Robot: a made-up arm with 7 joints. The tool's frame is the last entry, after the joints.
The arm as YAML. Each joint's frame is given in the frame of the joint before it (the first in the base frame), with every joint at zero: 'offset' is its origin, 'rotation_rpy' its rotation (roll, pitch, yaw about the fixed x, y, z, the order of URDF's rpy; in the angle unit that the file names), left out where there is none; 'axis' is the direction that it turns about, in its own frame. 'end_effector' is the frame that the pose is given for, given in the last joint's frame.
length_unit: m
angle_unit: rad
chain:
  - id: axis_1
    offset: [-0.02, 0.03, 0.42]
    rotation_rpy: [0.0, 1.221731, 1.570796]
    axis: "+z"
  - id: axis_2
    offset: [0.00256, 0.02, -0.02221]
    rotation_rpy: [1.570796, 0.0, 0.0]
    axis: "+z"
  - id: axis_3
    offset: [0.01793, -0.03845, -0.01]
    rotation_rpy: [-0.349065, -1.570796, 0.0]
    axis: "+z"
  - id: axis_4
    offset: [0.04, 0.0, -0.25]
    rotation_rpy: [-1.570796, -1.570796, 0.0]
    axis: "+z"
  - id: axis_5
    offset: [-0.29, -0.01, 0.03]
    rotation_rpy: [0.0, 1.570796, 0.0]
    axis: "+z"
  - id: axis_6
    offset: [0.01, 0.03, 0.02]
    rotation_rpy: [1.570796, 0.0, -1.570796]
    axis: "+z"
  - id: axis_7
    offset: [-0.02, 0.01, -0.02]
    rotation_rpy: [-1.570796, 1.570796, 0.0]
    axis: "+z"
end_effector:
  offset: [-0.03, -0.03, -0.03]
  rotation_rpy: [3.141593, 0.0, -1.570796]
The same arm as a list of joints. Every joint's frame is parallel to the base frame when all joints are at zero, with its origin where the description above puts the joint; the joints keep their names.
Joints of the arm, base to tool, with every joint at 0 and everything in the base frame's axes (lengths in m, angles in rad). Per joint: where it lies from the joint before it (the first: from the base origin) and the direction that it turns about. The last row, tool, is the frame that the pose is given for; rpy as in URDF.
axis_1: axis 0 0.9397 0.342 xyz -0.02 0.03 0.42
axis_2: axis +x xyz -0.02 -0.02 -0.01
axis_3: axis +z xyz -0.01 -0.03 -0.03
axis_4: axis +y xyz 0.04 0 -0.25
axis_5: axis +z xyz -0.01 0.03 -0.29
axis_6: axis +y xyz 0.03 -0.01 0.02
axis_7: axis +z xyz 0.02 -0.02 0.01
tool: xyz -0.03 0.03 -0.03 rpy -3.1416 0 -3.1416

